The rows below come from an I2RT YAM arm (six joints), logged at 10 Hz.
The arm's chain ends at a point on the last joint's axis. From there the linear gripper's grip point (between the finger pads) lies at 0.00 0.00 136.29 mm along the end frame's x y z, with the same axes.
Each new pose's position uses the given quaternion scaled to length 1; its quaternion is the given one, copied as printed.
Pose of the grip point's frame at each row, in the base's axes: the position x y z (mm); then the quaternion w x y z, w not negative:
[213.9 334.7 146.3 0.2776 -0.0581 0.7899 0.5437]
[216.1 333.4 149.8 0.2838 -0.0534 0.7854 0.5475]
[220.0 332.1 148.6 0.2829 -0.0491 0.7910 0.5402]
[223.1 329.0 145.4 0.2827 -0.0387 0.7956 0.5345]
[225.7 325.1 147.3 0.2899 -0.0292 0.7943 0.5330]
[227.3 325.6 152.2 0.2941 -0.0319 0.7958 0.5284]
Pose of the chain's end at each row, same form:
[162.7 213.2 181.0 0.2776 -0.0581 0.7899 0.5437]
[163.3 212.1 182.4 0.2838 -0.0534 0.7854 0.5475]
[166.2 211.8 183.5 0.2829 -0.0491 0.7910 0.5402]
[167.4 210.1 182.0 0.2827 -0.0387 0.7956 0.5345]
[167.2 207.4 183.2 0.2899 -0.0292 0.7943 0.5330]
[168.1 208.4 188.8 0.2941 -0.0319 0.7958 0.5284]

